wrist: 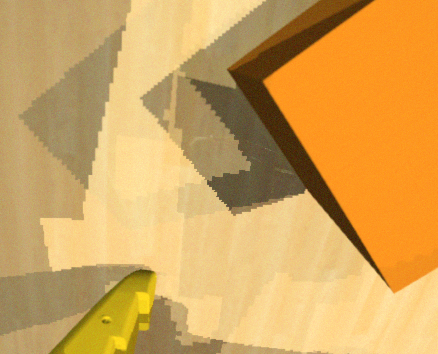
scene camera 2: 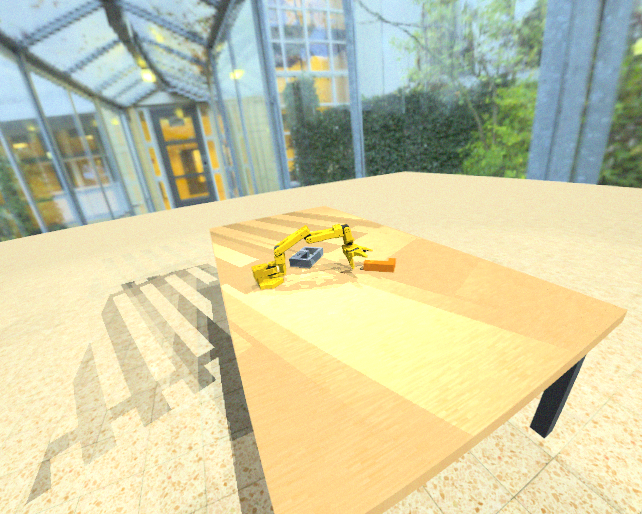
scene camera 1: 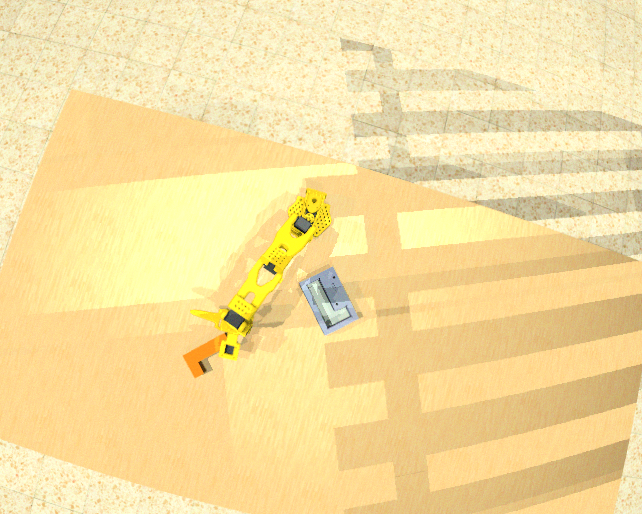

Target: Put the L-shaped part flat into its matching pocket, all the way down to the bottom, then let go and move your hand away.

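The orange L-shaped part lies on the table, apart from the block. One end of it is hidden under the hand in the first scene view. The grey-blue block has an L-shaped pocket, which is empty. My gripper is fully open and holds nothing. It is low beside the near end of the orange part. In the wrist view one notched jaw shows at the lower left, apart from the part at the right; the moving jaw is out of the picture.
The wooden table carries the yellow arm. The block stands beside the arm, between its base and the hand. Striped shadows cross the table. A table edge lies behind the arm's base.
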